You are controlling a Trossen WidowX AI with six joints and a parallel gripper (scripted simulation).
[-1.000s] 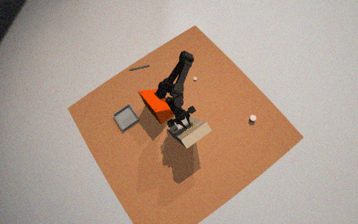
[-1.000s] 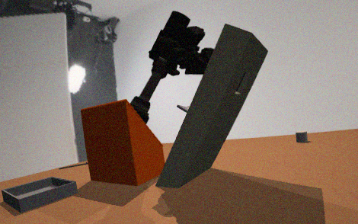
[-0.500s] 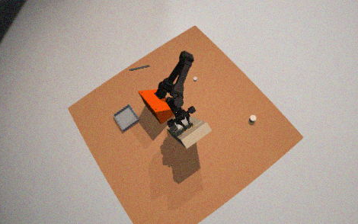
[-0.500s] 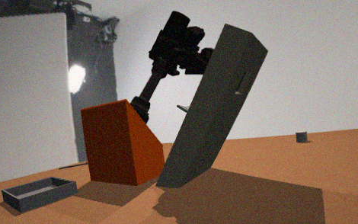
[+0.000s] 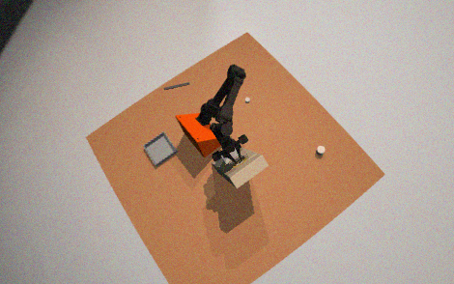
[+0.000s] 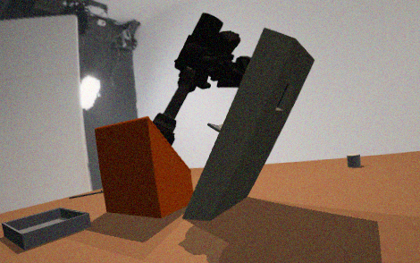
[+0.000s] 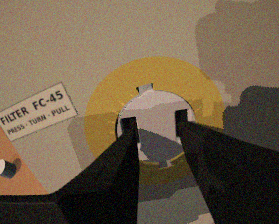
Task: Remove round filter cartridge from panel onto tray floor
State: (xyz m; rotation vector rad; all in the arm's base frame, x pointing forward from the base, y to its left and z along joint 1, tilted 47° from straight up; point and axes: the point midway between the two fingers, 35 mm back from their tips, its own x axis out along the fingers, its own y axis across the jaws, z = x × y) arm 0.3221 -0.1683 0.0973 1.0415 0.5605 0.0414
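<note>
The round filter cartridge is 20 mm ahead of my gripper tip and 10 mm below it. Also, from my gripper tip: beige service panel 30 mm behind, 80 mm below; then grey tray 460 mm behind, 220 mm to the right, 250 mm below; then grey ledge 80 mm behind, 10 mm to the left, 100 mm below.
</note>
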